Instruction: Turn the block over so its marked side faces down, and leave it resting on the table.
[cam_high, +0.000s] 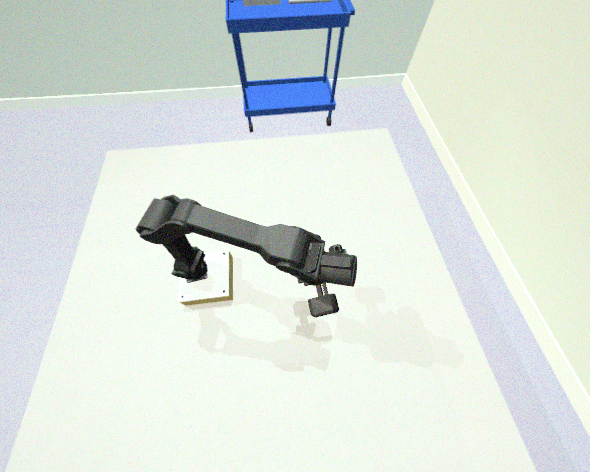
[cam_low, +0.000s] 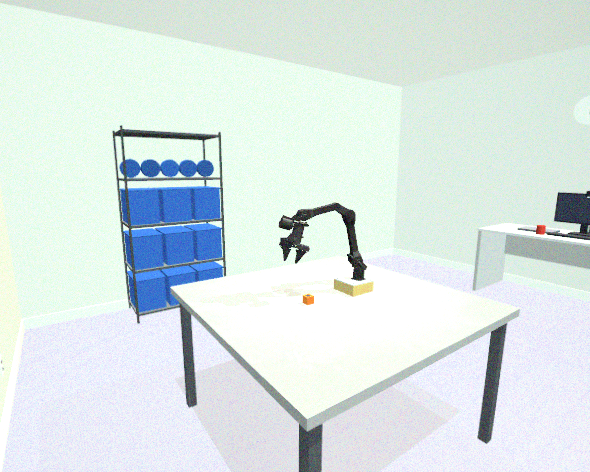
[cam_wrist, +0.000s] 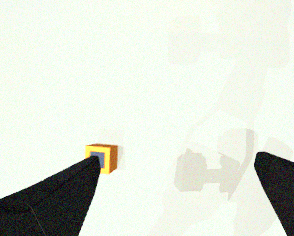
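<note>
Now: gripper tip 2 cm past the orange block, 12 cm to the right of it and 16 cm above it.
</note>
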